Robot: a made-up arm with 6 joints.
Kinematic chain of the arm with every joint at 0, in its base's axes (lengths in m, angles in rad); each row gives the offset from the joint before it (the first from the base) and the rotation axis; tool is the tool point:
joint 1: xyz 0 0 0.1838 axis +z
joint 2: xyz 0 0.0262 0 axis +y
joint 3: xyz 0 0 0.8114 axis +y
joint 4: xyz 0 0 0.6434 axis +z
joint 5: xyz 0 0 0 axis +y
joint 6: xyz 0 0 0.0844 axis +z
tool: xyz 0 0 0
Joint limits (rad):
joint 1: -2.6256..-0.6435
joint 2: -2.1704..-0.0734
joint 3: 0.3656..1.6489
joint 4: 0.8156..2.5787
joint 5: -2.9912..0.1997
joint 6: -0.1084..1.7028
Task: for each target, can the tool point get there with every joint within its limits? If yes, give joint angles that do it. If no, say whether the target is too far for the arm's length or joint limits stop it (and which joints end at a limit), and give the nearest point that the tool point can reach.
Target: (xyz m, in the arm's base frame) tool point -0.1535 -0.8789 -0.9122
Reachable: no: joint limits stop it (at a limit: joint 2, joint 3, joint 4) | nearest point -0.1032 -0.5909 0.9198 | short by 1.855 m
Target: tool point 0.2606 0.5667 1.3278
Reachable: yes | joints -2.0130 -0.7927 0.6493 2.4083 -2.5140 1.1562
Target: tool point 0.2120 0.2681 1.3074
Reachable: yes | joints -2.1895 -0.9524 1.4136 1.1193 -0.1184 0.3030
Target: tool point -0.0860 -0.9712 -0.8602
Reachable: no: joint limits stop it (at a limit: joint 2, joint 3, joint 4) | nearest point -0.0533 -0.6020 0.9207 | short by 1.819 m
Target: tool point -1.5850 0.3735 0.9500
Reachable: no: too far | nearest point -1.0707 0.7366 0.8506 | short by 0.637 m
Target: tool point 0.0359 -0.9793 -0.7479
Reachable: no: joint limits stop it (at a limit: joint 2, joint 3, joint 4) | nearest point 0.0222 -0.6054 0.9210 | short by 1.710 m
